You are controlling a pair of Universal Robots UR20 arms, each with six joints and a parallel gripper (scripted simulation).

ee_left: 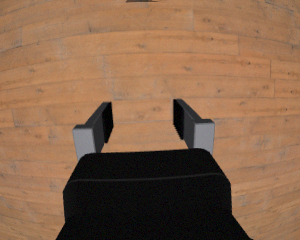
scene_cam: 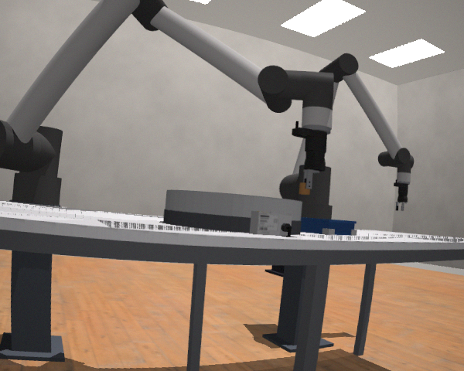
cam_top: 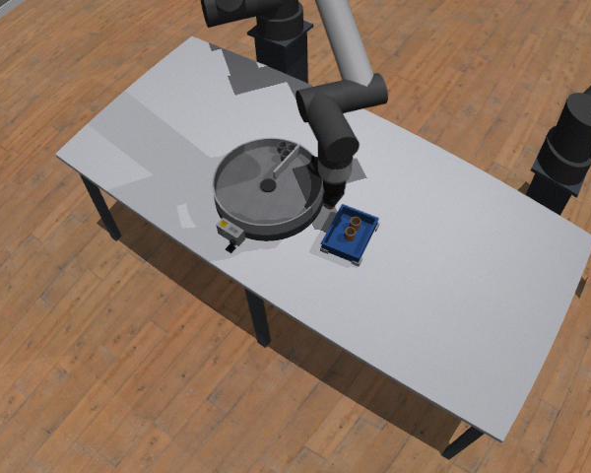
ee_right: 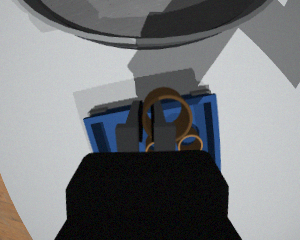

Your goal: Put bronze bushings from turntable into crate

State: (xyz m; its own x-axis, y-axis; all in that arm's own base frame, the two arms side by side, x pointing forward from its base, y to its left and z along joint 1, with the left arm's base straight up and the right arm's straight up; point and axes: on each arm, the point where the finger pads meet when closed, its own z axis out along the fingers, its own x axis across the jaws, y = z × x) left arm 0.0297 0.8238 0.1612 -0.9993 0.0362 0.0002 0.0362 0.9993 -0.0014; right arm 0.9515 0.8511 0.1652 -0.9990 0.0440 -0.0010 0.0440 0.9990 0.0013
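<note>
Now: the blue crate 14 cm below my right hand, 9 cm to the left of it and 1 cm behind it.
</note>
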